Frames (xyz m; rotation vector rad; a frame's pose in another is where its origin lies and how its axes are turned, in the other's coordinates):
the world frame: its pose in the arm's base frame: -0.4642 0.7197 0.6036 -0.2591 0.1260 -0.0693
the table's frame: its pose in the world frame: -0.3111 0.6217 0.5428 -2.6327 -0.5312 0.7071
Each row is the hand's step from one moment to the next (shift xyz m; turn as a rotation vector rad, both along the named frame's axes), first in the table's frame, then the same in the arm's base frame.
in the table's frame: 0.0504 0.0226 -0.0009 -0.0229 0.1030 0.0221
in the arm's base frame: 0.0426 -0.0088 -0.0340 -0.0154 -0.1034 -0.0263
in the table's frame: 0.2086 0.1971 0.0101 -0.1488 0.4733 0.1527
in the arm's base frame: 0.1839 -0.1353 -0.1742 -0.1360 -0.4824 -0.1350
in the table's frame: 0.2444 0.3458 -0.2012 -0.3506 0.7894 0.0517
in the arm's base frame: 0.3663 -0.2856 -0.0637 -0.1784 -0.8467 -0.0071
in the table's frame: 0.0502 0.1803 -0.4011 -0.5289 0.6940 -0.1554
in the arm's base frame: 0.3168 -0.1916 0.2425 -0.2004 -0.8167 0.2800
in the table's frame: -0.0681 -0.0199 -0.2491 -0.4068 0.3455 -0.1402
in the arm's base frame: 0.1003 -0.0176 0.2381 -0.1704 -0.4484 0.2728
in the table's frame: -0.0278 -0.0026 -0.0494 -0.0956 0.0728 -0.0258
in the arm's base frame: 0.0092 -0.0085 0.0554 -0.0458 -0.0967 0.0604
